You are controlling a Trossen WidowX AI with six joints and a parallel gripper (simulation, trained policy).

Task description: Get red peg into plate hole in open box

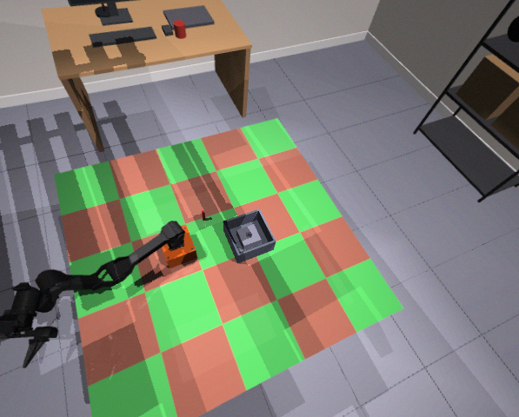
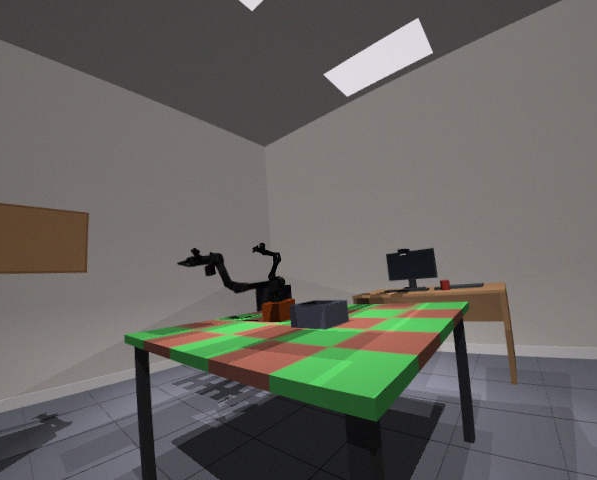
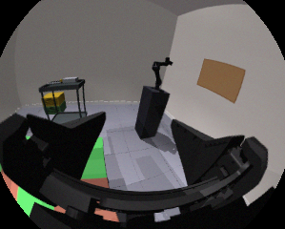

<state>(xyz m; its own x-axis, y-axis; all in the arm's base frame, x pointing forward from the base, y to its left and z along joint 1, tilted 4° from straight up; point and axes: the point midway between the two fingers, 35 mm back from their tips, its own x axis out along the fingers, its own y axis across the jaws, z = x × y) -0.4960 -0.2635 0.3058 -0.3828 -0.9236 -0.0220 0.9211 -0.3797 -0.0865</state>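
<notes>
Now: gripper tip 69 cm short of the red peg, 43 cm to the right of it and 32 cm above it. Round my gripper tip: plate (85 cm ahead, 32 cm below, 23 cm to the left); grey box (85 cm ahead, 33 cm below, 23 cm to the left).
</notes>
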